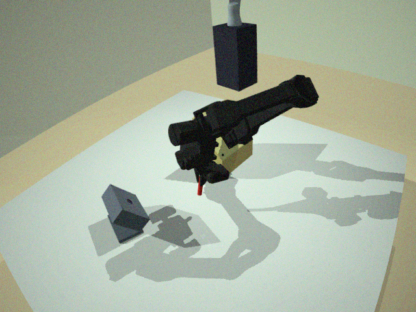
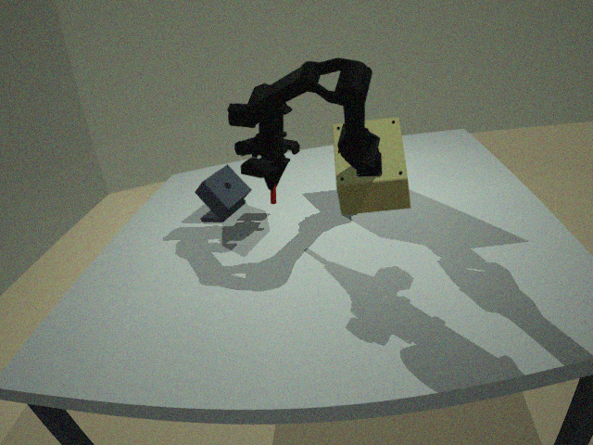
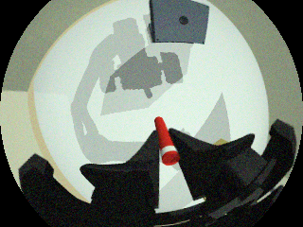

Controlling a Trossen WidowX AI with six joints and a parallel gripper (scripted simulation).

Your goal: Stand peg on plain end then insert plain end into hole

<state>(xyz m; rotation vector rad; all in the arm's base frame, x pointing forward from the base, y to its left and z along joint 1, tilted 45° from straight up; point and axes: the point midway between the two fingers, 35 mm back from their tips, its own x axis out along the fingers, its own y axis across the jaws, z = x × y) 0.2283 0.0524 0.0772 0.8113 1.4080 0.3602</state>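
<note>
Right now the grey sloped panel is 21 cm ahead of my gripper tip, 13 cm to the right of it and 4 cm below it. The rest, counted from my gripper tip: red peg 2 cm above, 1 cm behind.
</note>
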